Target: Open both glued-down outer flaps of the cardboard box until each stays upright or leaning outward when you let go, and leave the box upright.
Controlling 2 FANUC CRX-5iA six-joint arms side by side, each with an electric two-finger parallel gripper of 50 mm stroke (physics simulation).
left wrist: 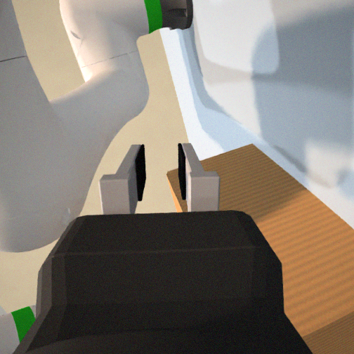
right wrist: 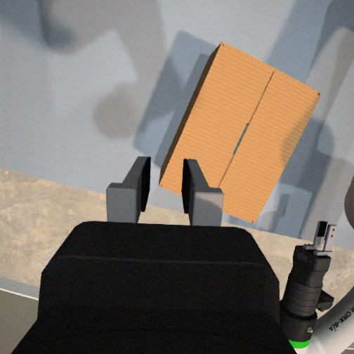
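Note:
The cardboard box point(left wrist: 270, 210) point(right wrist: 220, 100) stands on the grey-blue surface. In the right wrist view its two outer flaps, the left one point(right wrist: 205, 150) and the right one point(right wrist: 275, 150), lie flat and meet at a centre seam. A short teal strip point(right wrist: 241, 138) shows in that seam. My left gripper point(left wrist: 161, 161) point(right wrist: 327, 222) is open and empty; in its own view one finger overlaps a corner of the box, and whether they touch is unclear. My right gripper point(right wrist: 166, 174) is open and empty, and appears above the box's lower left corner.
A white robot arm with green bands point(left wrist: 100, 95) fills the left of the left wrist view. The left arm point(right wrist: 337, 325) shows at the lower right of the right wrist view. The grey-blue surface point(right wrist: 30, 115) borders a beige strip point(right wrist: 50, 215). Arm shadows fall around the box.

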